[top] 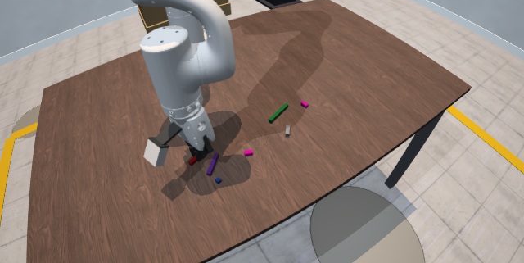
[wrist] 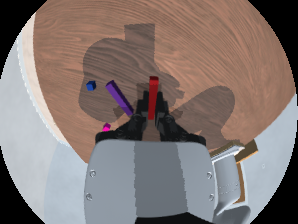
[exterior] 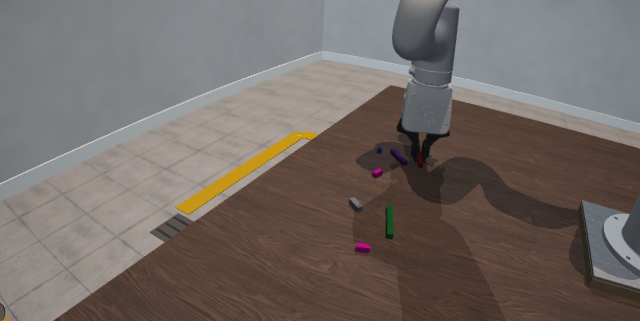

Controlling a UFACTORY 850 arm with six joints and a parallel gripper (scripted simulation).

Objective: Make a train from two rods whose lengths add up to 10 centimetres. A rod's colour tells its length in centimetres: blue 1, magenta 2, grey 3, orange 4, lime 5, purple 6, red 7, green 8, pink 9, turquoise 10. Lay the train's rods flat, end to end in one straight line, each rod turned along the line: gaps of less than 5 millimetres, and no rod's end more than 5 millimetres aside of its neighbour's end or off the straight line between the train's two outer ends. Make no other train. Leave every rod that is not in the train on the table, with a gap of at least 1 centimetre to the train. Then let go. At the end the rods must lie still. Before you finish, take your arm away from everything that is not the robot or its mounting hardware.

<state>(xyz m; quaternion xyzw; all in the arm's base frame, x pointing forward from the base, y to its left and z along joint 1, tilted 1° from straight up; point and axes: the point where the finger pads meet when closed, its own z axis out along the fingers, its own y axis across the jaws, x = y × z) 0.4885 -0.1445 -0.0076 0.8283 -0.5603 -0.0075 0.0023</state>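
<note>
Now: hand 40 mm short of the purple rod, 20 mm to the right of it and 20 mm above it. From my hand the other things lie so: grey rod: 50 mm ahead, 230 mm to the left, 20 mm below; then red rod: 20 mm below; then small blue rod: 90 mm ahead, 10 mm to the left, 20 mm below.
</note>
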